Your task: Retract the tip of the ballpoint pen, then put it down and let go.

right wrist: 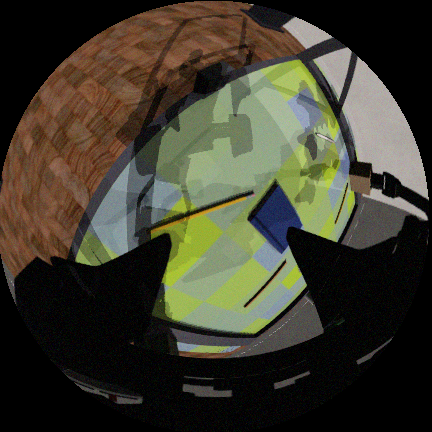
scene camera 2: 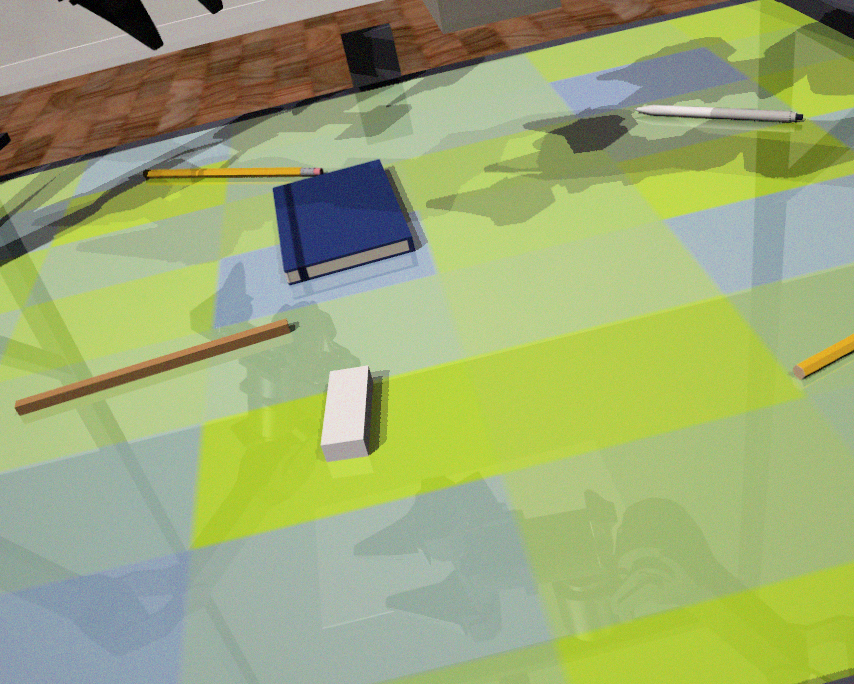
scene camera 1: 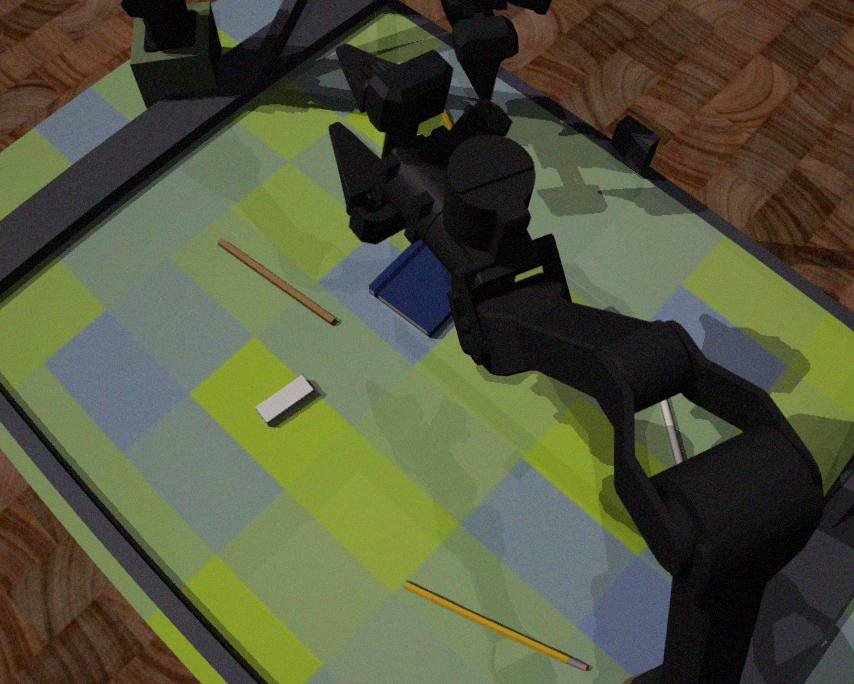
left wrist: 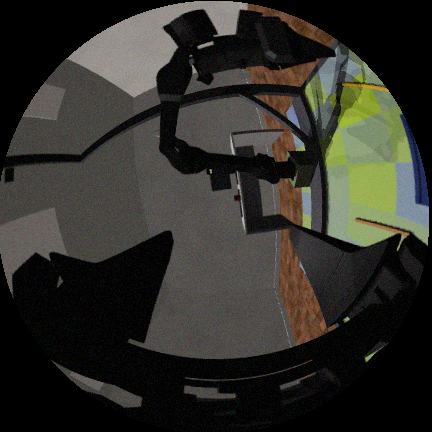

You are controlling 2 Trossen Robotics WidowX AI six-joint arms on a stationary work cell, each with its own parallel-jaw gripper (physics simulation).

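Frame: origin at the left arm's base, x left, y back, z up, level; millimetres.
Seen in the pictures: left gripper, fingertip midpoint: (scene camera 1: 336, 87) (left wrist: 233, 233); right gripper, fingertip midpoint: (right wrist: 230, 236) (scene camera 2: 187, 30) (scene camera 1: 479, 81); left arm's base at its link origin: (right wrist: 370, 179); right arm's base at its link origin: (scene camera 1: 170, 31) (left wrist: 290, 168).
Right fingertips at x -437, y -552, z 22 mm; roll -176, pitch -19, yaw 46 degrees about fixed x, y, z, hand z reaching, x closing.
Observation:
Offsets run from my right fingertips to a thing's top centre.
The white ballpoint pen @[dx +148, dy +388, dz -116 mm] (scene camera 1: 670, 427) (scene camera 2: 719, 114) (right wrist: 325, 136) lies flat on the patterned mat. Its tapered end points left in scene camera 2, and a black button shows at the other end. Whether the tip is out is too small to tell. In scene camera 1 the left arm partly hides the pen. My left gripper (scene camera 1: 335, 87) (left wrist: 233, 233) is open and empty, raised above the mat, far from the pen. My right gripper (scene camera 2: 187, 28) (right wrist: 230, 236) is open and empty, high near the mat's far edge, also well away from the pen.
A blue notebook @[dx +162, dy +81, dz -114 mm] (scene camera 1: 414, 288) (scene camera 2: 345, 217) lies mid-mat. A yellow pencil @[dx +17, dy -4, dz -119 mm] (scene camera 2: 228, 172) (right wrist: 202, 212) lies beside it, another pencil @[dx +427, dy +374, dz -119 mm] (scene camera 1: 491, 624) at the front. A brown stick @[dx +292, dy -54, dz -119 mm] (scene camera 1: 278, 282) (scene camera 2: 153, 366) and a white eraser @[dx +390, dy +61, dz -114 mm] (scene camera 1: 285, 400) (scene camera 2: 346, 413) lie left of centre.

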